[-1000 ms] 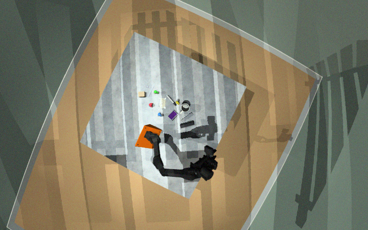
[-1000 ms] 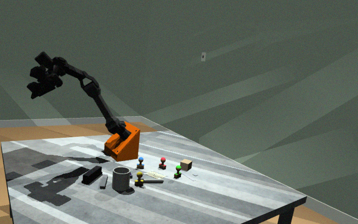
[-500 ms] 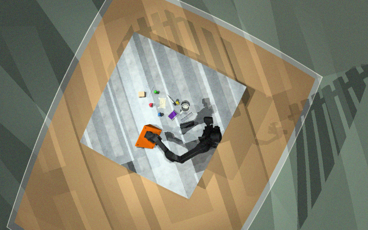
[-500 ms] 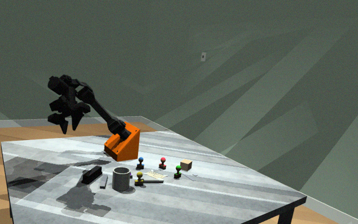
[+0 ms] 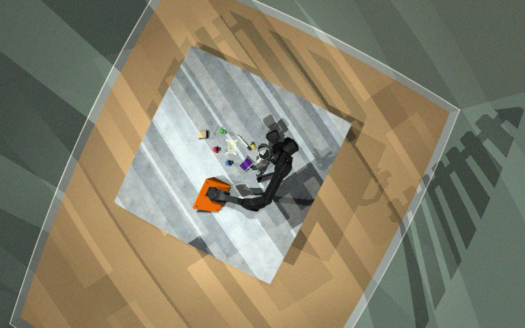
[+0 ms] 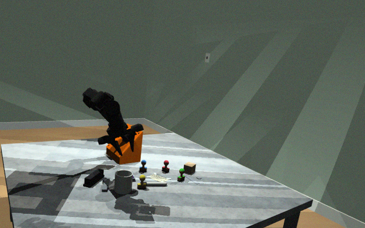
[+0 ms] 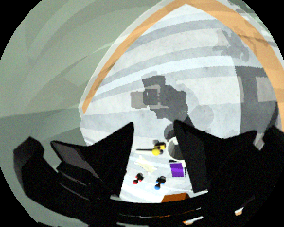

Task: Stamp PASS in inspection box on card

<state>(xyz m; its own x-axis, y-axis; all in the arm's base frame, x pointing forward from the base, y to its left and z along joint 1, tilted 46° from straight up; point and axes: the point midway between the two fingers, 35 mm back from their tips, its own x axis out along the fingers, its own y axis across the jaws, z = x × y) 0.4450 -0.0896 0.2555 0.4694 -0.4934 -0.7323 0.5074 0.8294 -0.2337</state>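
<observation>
Now: the green-knobbed stamp 8 cm behind my gripper tip, 37 cm to the left of it and 20 cm below it. Round my gripper tip: marker (9 cm behind, 18 cm to the left, 21 cm below); black block (24 cm behind, 5 cm to the right, 20 cm below); yellow-knobbed stamp (8 cm behind, 13 cm to the left, 20 cm below).
</observation>
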